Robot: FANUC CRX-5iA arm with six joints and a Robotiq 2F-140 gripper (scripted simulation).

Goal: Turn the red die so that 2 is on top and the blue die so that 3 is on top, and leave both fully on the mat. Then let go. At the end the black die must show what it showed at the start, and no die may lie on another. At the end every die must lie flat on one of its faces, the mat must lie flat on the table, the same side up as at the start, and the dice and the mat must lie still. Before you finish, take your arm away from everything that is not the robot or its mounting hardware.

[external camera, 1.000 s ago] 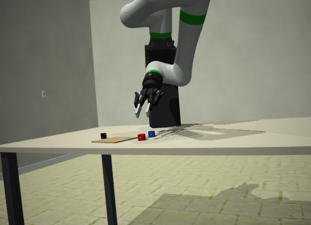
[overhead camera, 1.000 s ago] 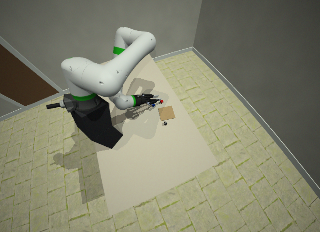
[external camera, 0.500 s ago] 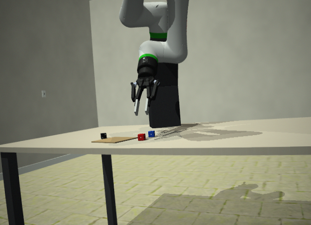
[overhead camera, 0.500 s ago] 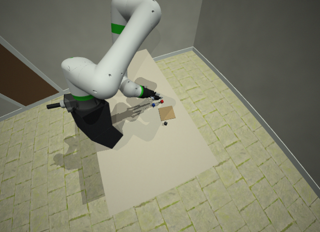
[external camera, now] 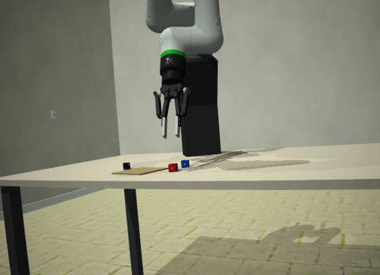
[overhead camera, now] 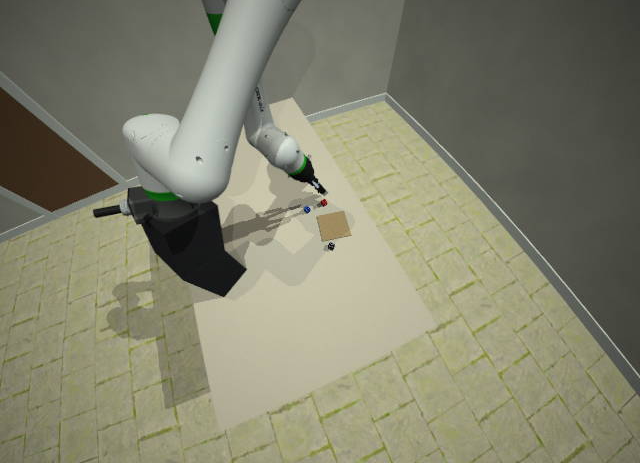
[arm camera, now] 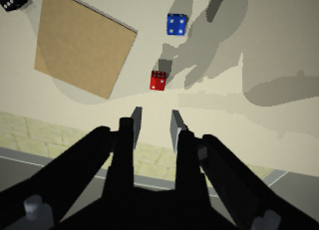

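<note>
The red die is 13 cm below my hand and 1 cm ahead of it. The rest, counted from my hand: blue die 13 cm below, 8 cm behind, 1 cm to the left; then black die 23 cm to the right, 13 cm below, 7 cm behind; then brown mat 14 cm below, 13 cm to the right, 1 cm behind.
</note>
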